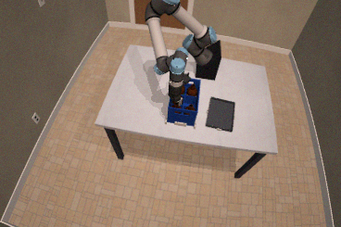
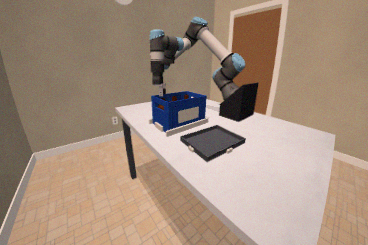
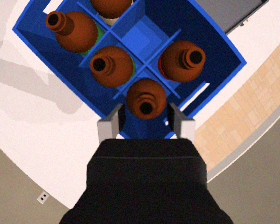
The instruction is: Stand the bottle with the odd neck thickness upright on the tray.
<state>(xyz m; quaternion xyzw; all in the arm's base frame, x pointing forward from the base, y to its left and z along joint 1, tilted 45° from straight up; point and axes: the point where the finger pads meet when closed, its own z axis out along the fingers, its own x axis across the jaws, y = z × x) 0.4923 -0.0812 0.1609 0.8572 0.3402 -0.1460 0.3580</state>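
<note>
Right now my hand is 11 cm above the bottle. From my hand the other things lie so: dark tray: 7 cm behind, 33 cm to the left, 19 cm below; then blue crate: 9 cm behind, 5 cm to the left, 12 cm below.
</note>
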